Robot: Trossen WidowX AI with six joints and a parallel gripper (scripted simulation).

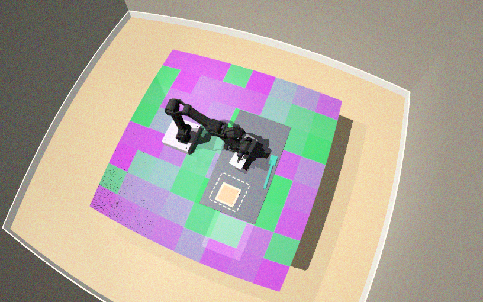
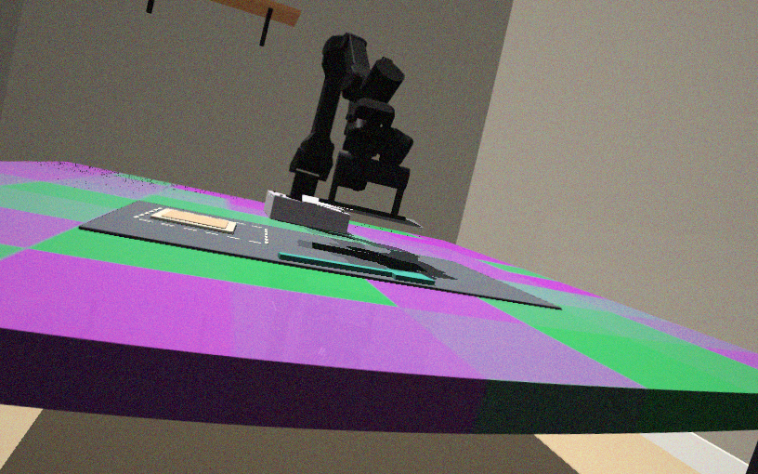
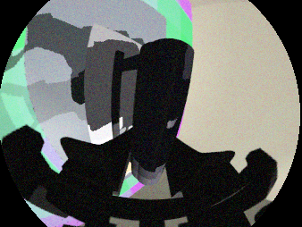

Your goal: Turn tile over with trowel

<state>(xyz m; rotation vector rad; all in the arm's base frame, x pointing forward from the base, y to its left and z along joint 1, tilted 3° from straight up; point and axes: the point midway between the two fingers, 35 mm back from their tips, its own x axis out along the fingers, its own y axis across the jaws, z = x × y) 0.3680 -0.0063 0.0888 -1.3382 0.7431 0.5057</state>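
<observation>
The grey mat is 13 cm below my gripper tip, 2 cm to the right of it and 1 cm ahead of it. The rest, counted from my gripper tip: teal trowel-shaped tool (15 cm ahead, 11 cm below, 1 cm to the right); then small trowel (3 cm behind, 1 cm below); then tile (23 cm to the right, 11 cm below, 4 cm behind).
</observation>
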